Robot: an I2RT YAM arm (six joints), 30 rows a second.
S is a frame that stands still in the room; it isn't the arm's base.
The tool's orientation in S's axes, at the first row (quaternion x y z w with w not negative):
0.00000 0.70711 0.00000 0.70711
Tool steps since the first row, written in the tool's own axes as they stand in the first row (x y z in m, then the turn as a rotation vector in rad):
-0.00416 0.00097 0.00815 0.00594 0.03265 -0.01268
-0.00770 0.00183 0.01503 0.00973 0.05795 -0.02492
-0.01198 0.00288 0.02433 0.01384 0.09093 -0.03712
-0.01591 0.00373 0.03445 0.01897 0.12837 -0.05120
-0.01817 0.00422 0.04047 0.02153 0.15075 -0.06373
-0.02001 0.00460 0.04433 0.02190 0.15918 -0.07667
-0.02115 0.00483 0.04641 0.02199 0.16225 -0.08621
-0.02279 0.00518 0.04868 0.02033 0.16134 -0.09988
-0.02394 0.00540 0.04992 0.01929 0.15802 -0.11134
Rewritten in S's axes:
0.00815 0.00097 0.00416 -0.01268 0.03265 -0.00594
0.01503 0.00183 0.00770 -0.02492 0.05795 -0.00973
0.02433 0.00288 0.01198 -0.03712 0.09093 -0.01384
0.03445 0.00373 0.01591 -0.05120 0.12837 -0.01897
0.04047 0.00422 0.01817 -0.06373 0.15075 -0.02153
0.04433 0.00460 0.02001 -0.07667 0.15918 -0.02190
0.04641 0.00483 0.02115 -0.08621 0.16225 -0.02199
0.04868 0.00518 0.02279 -0.09988 0.16134 -0.02033
0.04992 0.00540 0.02394 -0.11134 0.15802 -0.01929

